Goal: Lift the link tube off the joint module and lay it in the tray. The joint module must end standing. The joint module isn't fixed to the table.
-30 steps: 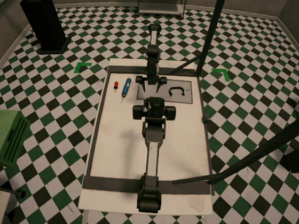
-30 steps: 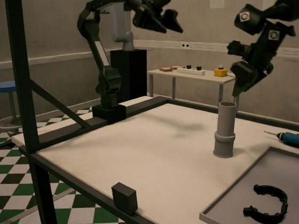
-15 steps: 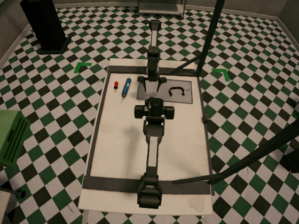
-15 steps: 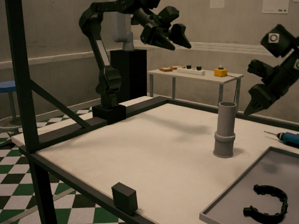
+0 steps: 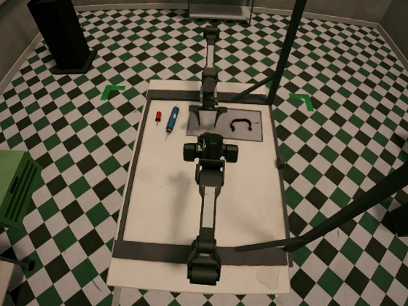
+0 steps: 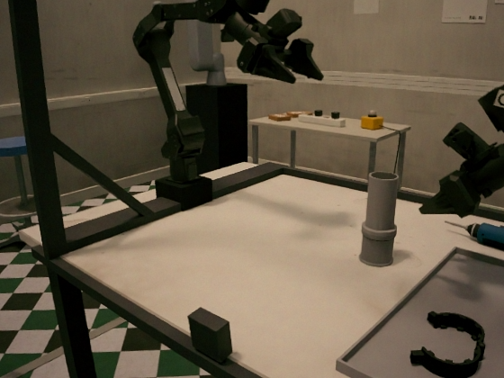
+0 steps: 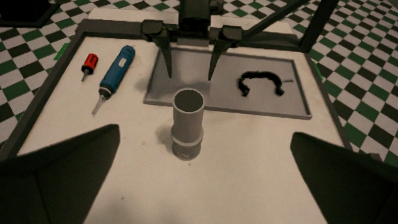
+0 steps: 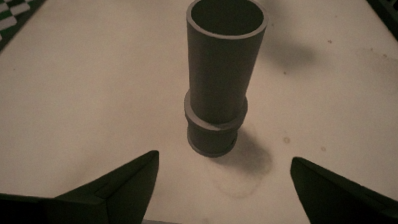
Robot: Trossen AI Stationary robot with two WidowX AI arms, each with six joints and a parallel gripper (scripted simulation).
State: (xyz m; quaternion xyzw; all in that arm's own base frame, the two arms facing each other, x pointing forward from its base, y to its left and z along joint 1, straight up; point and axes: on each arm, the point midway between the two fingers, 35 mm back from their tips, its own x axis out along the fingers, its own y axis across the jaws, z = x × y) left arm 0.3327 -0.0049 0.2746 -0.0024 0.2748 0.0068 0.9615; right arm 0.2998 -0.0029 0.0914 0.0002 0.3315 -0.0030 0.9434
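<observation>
My right hand is 1 cm past the grey link tube, 11 cm to the right of it and 4 cm above it. Round my right hand: grey joint module (11 cm to the left, 12 cm below); then small red tool (28 cm ahead, 11 cm to the right, 13 cm below); then grey tray (10 cm behind, 10 cm to the right, 14 cm below).
</observation>
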